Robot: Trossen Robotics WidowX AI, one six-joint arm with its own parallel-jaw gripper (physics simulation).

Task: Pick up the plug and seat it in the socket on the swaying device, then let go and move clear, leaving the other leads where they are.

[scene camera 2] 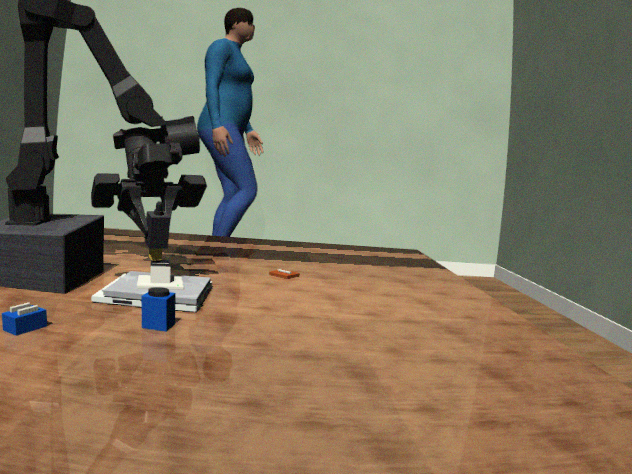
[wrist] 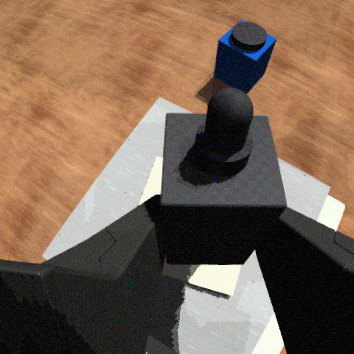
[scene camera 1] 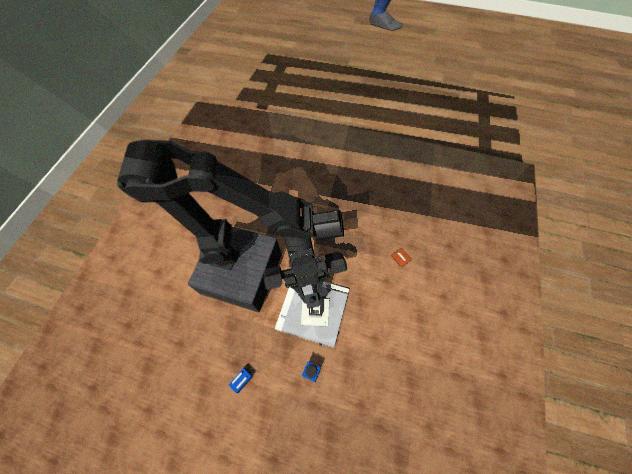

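The plug (scene camera 1: 312,298) (scene camera 2: 157,229) (wrist: 185,145) is a black block with a rounded knob on top and yellowish contacts below. My gripper (scene camera 2: 158,224) (wrist: 209,207) is shut on it and holds it upright. The socket (scene camera 1: 315,310) (scene camera 2: 161,273) is a small whitish box with a dark top on a cream plate. It sits on the device (scene camera 1: 337,306) (scene camera 2: 122,289) (wrist: 115,180), a grey slab over a white base. In scene camera 2 the contacts show just above the socket and slightly left of its middle. In the wrist view the plug hides the socket opening.
A blue box with a black disc (scene camera 1: 311,371) (scene camera 2: 158,312) (wrist: 242,65) stands near the device. A blue block with white bars (scene camera 1: 240,380) (scene camera 2: 24,321) and an orange block (scene camera 1: 401,257) (scene camera 2: 283,274) lie apart. A person (scene camera 2: 229,91) stands behind the table. Shadow bands cross the table's far part.
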